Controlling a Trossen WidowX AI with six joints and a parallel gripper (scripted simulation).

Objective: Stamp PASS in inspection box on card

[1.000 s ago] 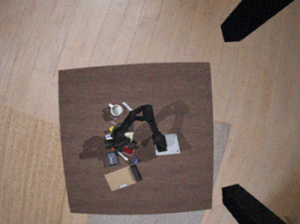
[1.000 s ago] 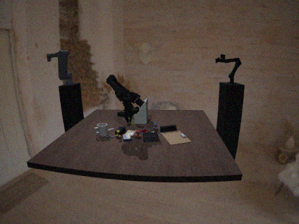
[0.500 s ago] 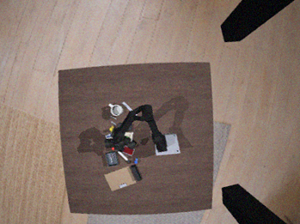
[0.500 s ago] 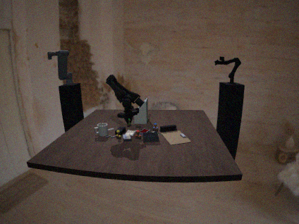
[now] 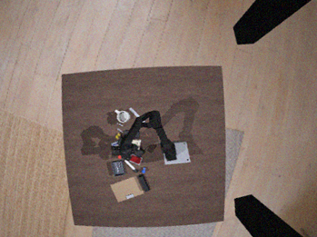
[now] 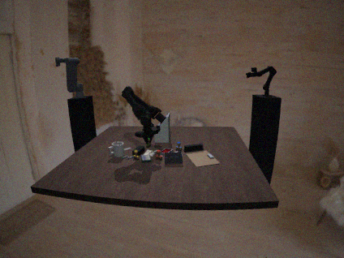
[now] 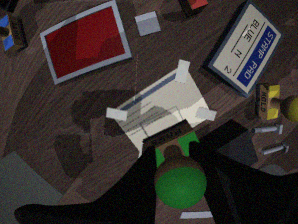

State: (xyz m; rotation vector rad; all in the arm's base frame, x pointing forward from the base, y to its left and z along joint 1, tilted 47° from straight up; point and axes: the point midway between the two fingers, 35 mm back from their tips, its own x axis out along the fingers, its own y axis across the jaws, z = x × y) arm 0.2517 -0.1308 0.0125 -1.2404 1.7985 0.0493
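My gripper tip is now 70 mm above the white card. The rest, counted from my gripper tip: green-knobbed stamp (right at my gripper tip); blue-and-white box (120 mm ahead, 60 mm below, 10 mm to the right); red ink pad (120 mm to the left, 70 mm below).
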